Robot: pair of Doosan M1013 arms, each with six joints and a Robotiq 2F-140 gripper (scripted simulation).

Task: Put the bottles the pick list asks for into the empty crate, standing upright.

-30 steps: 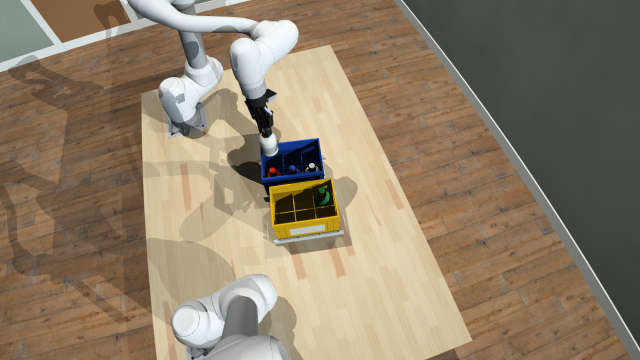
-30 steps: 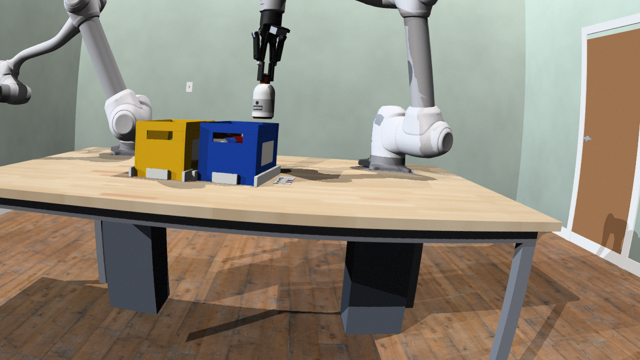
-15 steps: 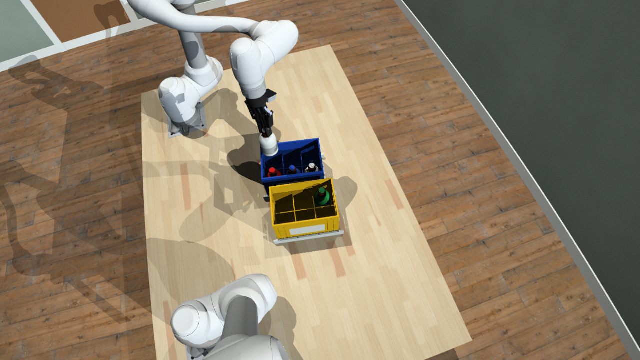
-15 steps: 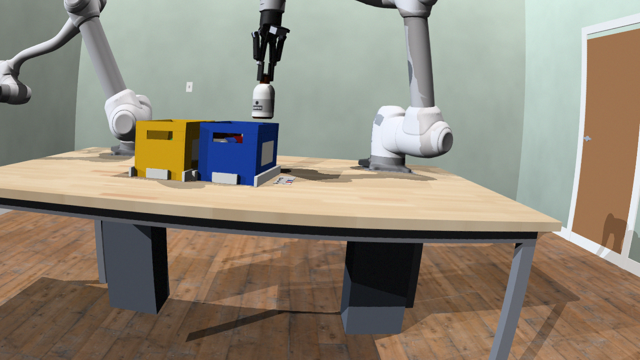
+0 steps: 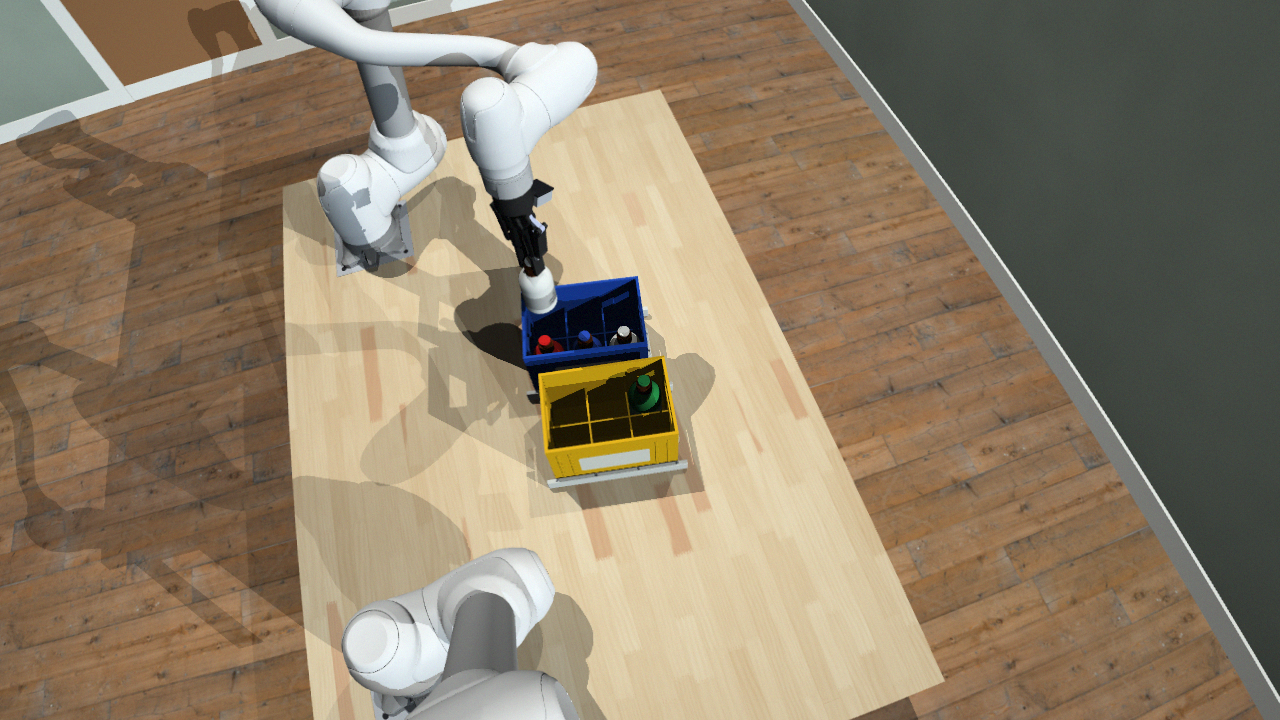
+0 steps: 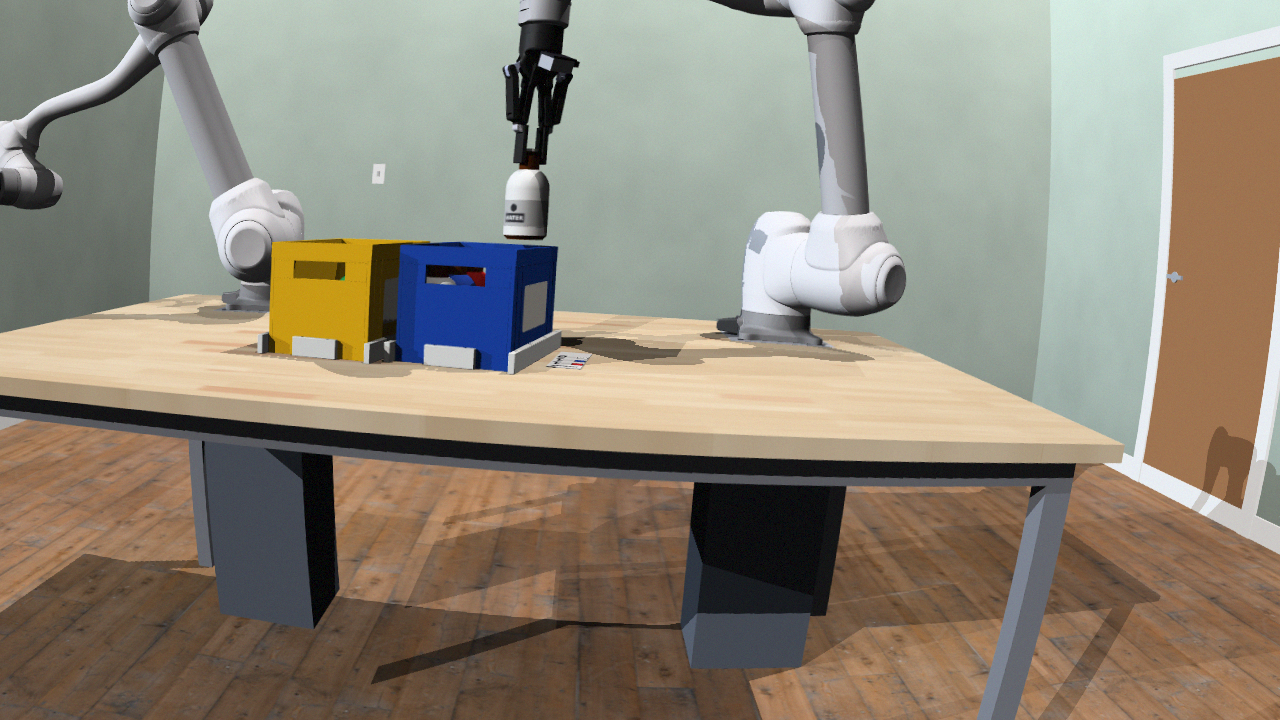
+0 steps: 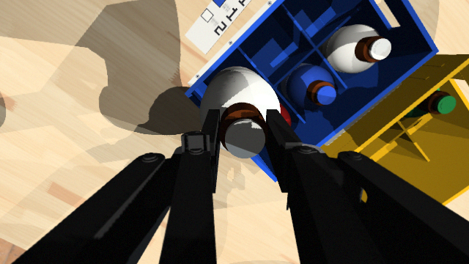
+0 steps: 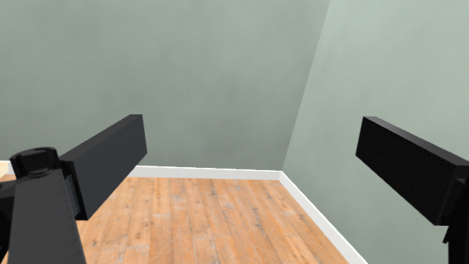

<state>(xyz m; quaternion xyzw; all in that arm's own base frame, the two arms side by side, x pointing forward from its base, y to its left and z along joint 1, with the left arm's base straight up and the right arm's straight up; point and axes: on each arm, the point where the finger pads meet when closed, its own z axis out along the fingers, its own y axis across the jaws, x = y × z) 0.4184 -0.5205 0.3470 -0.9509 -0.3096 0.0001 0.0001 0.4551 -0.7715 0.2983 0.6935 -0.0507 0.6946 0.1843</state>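
Observation:
Now: the red bottle 20 mm behind my left hand, 80 mm to the right of it and 260 mm below it. Also, from my left hand: pick list: 80 mm ahead, 90 mm to the left, 350 mm below; blue bottle: 70 mm ahead, 100 mm to the right, 260 mm below; blue crate: 80 mm ahead, 60 mm to the right, 260 mm below.

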